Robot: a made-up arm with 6 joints.
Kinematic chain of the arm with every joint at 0, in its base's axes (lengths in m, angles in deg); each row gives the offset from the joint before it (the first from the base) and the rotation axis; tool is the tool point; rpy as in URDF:
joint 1: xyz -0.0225 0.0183 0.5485 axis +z
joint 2: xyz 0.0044 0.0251 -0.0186 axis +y
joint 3: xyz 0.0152 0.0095 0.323 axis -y
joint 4: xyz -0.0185 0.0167 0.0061 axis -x
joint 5: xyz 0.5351 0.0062 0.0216 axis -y
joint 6: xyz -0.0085 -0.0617 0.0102 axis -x
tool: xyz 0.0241 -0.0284 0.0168 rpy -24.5 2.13 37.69
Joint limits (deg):
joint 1: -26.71..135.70
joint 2: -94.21..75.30
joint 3: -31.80..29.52
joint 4: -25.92..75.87
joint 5: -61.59..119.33
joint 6: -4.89..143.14
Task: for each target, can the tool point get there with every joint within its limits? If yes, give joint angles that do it. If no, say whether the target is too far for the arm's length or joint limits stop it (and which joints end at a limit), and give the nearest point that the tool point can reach.
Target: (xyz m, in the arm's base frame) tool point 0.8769 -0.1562 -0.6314
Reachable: no: too far | nearest point 0.5364 -0.0901 0.0867 | short by 0.797 m
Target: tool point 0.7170 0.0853 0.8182
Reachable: yes | joints 4.18 31.17 24.74 38.59 -44.47 17.71
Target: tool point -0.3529 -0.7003 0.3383
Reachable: no: joint limits stop it (at a limit: joint 2, joint 3) | nearest point -0.3008 -0.5870 0.8712 | short by 0.547 m
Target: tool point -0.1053 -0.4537 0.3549
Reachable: no: joint limits stop it (at a limit: joint 1, joint 3, joint 4, joint 6) | nearest point 0.1994 -0.1372 0.1850 | short by 0.471 m
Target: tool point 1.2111 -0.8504 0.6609
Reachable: no: too far | nearest point 0.7000 -0.3414 0.6006 | short by 0.724 m
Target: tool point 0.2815 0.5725 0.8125
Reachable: yes | joints 55.24 10.33 0.74 54.16 -32.36 98.11
